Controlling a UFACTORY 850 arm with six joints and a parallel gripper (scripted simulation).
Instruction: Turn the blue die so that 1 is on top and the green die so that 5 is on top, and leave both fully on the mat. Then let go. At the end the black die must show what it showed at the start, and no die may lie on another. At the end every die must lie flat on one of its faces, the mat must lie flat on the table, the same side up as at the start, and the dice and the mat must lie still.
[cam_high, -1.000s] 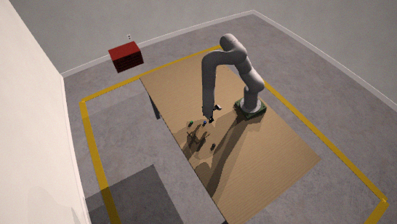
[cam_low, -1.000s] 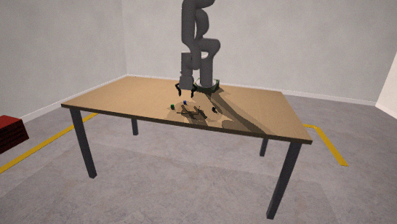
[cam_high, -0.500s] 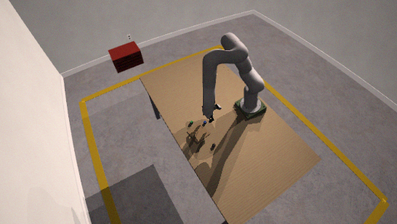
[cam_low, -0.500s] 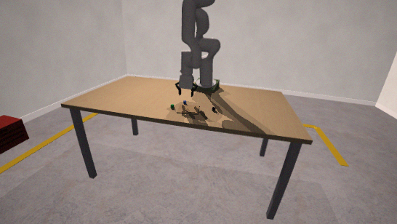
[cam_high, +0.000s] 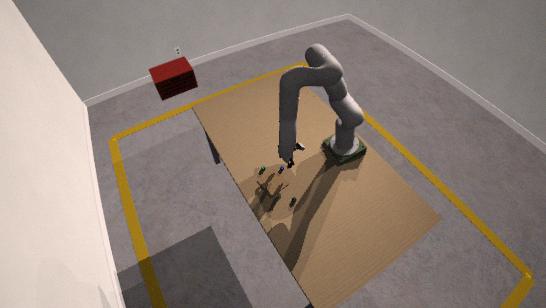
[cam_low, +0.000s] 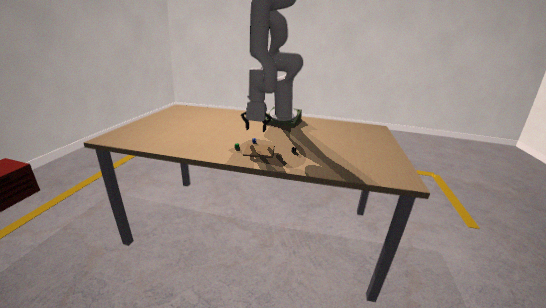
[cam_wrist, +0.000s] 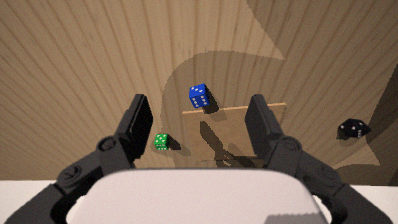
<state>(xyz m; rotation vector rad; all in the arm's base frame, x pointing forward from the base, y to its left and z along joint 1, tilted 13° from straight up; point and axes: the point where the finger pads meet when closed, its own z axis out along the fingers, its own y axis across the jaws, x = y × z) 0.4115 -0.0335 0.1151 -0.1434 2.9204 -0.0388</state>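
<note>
Now: hand 60 mm short of the black die, 230 mm to the right of it and 60 mm above it. From my hand the other things lie so: mat 120 mm ahead, 70 mm to the left, 70 mm below; green die 130 mm ahead, 50 mm to the right, 60 mm below; blue die 30 mm ahead, 60 mm below.
</note>
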